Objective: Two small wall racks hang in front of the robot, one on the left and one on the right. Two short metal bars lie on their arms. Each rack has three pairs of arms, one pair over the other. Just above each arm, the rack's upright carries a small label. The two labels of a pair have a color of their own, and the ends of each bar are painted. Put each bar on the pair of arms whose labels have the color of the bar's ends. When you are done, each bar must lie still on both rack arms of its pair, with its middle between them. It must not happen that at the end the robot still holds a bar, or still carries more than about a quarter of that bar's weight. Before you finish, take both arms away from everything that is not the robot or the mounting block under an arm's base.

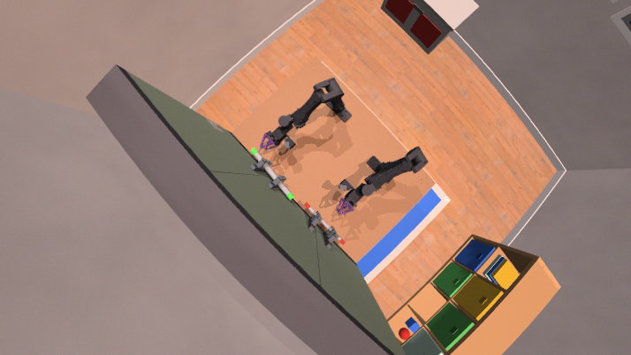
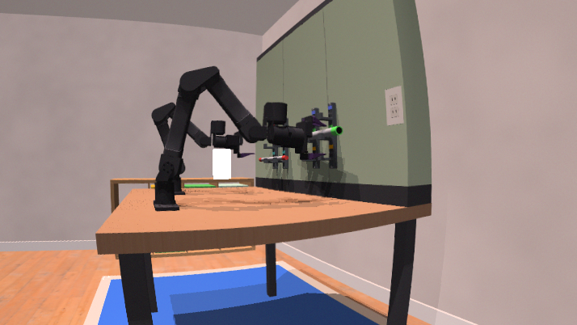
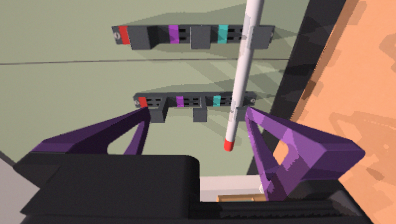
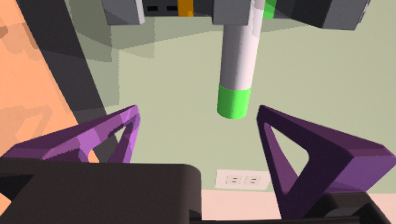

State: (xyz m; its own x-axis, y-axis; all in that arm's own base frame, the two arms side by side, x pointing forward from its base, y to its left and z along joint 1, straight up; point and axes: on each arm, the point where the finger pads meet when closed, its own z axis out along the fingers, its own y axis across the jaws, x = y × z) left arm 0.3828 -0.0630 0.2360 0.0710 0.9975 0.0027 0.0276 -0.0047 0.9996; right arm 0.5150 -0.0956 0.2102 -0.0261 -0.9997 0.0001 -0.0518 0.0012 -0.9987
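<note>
The red-ended bar lies 10 cm ahead of my left hand, 7 cm below it and 3 cm to the left of it. Round my left hand: black strip: 21 cm below, 19 cm to the right, 19 cm ahead; then green wall panel: 25 cm ahead, 19 cm above, 18 cm to the right; then green-ended bar: 37 cm to the right, 17 cm ahead, 1 cm above.
</note>
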